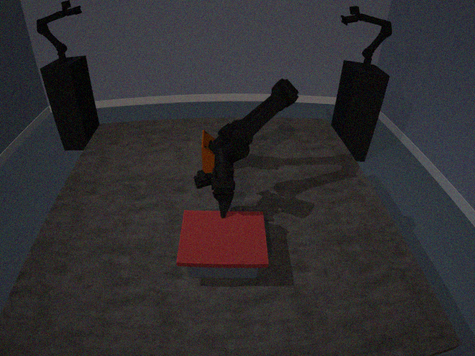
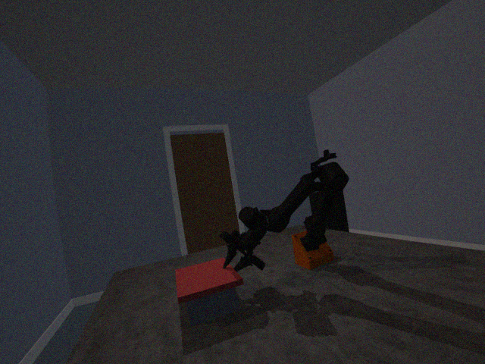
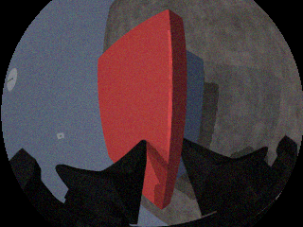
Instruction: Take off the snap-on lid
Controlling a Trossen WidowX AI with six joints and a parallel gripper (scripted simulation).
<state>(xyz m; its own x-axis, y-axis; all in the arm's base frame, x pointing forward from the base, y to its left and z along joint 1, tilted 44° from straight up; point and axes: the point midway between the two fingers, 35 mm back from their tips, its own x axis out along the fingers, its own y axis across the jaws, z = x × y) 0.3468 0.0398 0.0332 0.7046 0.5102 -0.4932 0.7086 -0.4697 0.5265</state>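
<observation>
Right now the red lid is 8 cm ahead of my gripper tip and 1 cm above it. Also, from my gripper tip: blue-grey storage box: 8 cm ahead, 4 cm below.
</observation>
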